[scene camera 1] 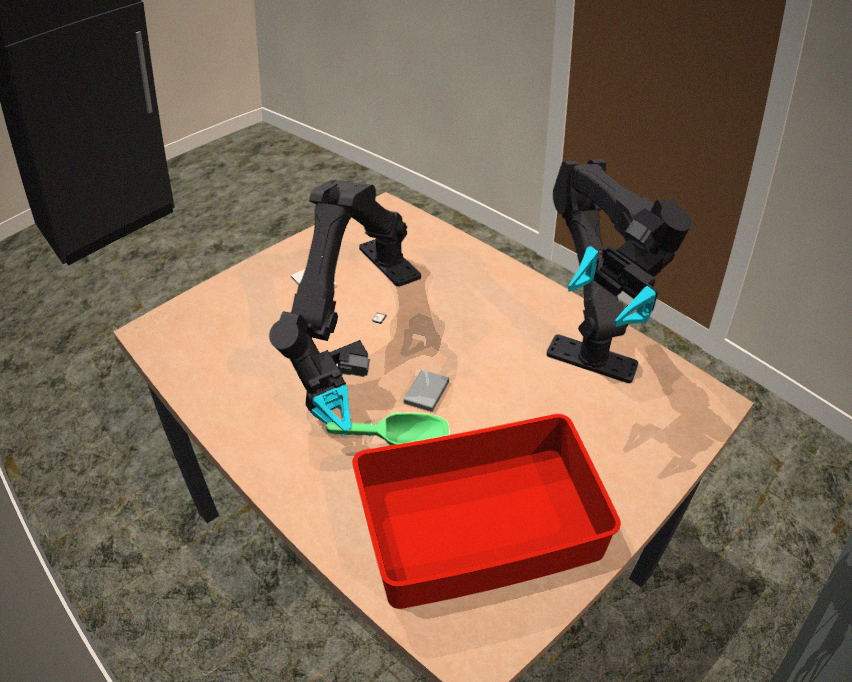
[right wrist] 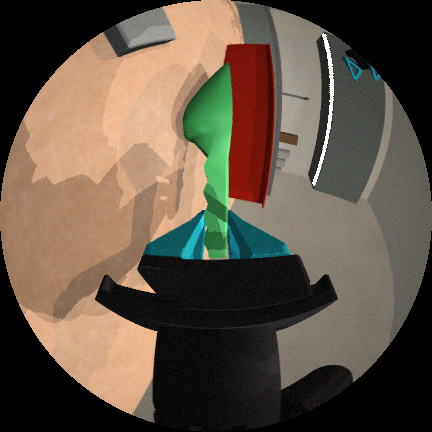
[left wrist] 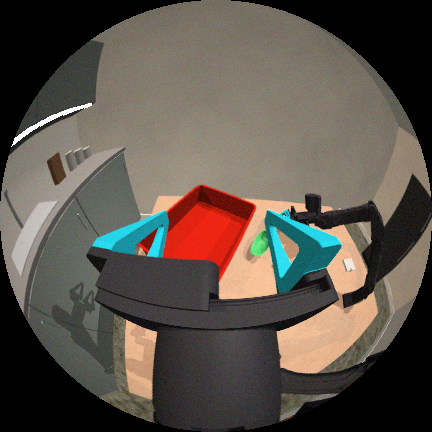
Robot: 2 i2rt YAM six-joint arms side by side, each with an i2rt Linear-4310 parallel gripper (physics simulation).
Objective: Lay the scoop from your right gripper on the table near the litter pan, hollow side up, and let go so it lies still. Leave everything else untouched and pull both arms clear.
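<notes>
The green scoop is held level by its handle, hollow side up, beside the red litter pan. In the right wrist view its shadow lies close to the bowl, low over the table; whether the bowl touches the table is unclear. My right gripper is shut on the scoop's handle. In the left wrist view the pan is left of the scoop, and a finger hides part of the handle. My left gripper is open and empty, high above the table.
A grey block lies on the table behind the scoop's bowl. A small white piece lies farther back, and another white item is partly hidden behind the right arm.
</notes>
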